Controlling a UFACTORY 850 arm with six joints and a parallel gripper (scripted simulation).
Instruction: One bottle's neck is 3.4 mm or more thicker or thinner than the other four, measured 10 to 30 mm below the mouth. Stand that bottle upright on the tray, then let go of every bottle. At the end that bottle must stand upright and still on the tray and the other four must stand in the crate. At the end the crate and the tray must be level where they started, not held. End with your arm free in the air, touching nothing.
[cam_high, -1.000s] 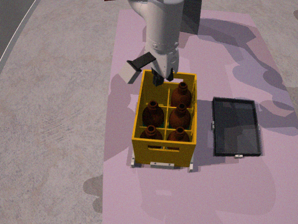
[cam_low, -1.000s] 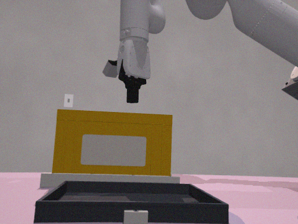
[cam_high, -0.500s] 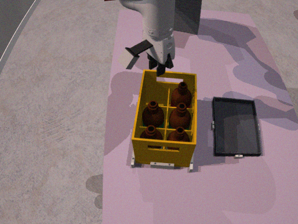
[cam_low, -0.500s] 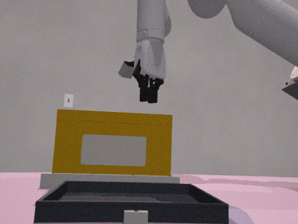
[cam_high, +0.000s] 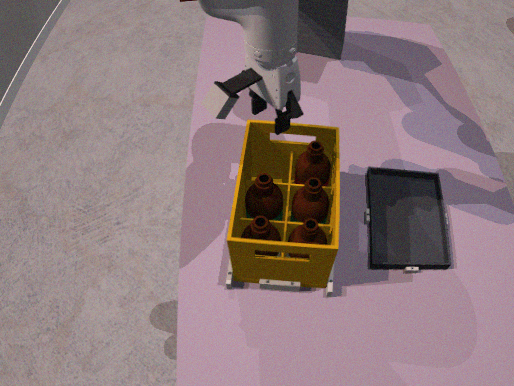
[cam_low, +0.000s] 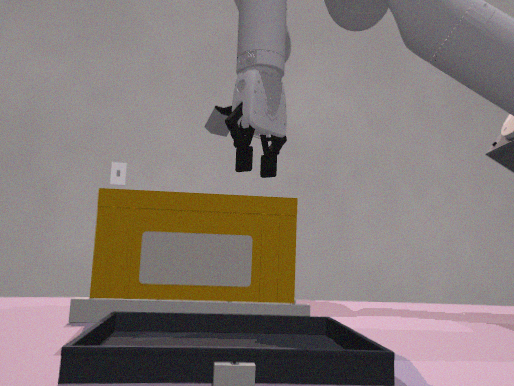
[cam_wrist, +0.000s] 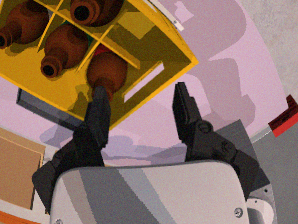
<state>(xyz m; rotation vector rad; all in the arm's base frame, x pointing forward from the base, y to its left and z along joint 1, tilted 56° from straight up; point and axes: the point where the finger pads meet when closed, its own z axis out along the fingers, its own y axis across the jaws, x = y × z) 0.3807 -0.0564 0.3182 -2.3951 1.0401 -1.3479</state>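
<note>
My hand is 10 mm short of the bottle, 90 mm to the right of it and 160 mm above it. Also, from my hand: tray 100 mm ahead, 310 mm to the left, 230 mm below; yellow crate 90 mm ahead, 30 mm to the left, 160 mm below.
</note>
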